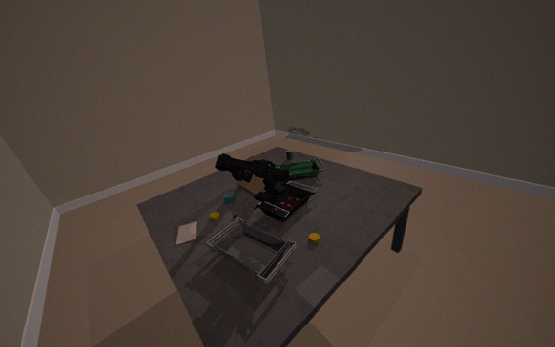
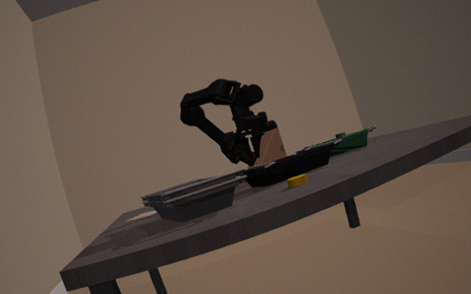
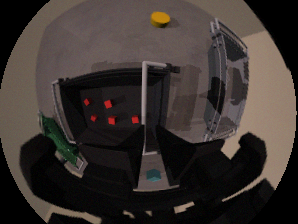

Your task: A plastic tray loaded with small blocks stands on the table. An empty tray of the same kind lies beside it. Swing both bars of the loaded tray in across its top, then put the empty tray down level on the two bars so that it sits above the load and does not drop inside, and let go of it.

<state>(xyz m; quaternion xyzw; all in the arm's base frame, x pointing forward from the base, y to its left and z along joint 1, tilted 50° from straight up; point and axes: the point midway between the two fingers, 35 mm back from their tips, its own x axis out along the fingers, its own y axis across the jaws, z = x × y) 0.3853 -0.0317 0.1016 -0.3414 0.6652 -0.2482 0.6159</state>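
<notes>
Now: gripper tip 24 cm past the green tray, 43 cm to the right of it and 4 cm above it. From my gripper tip the other things lie so: pale card 26 cm behind, 40 cm to the right, 9 cm below; then teal cube 34 cm behind, 9 cm to the right, 7 cm below; then grey cylinder 51 cm behind, 60 cm to the left, 5 cm below.
</notes>
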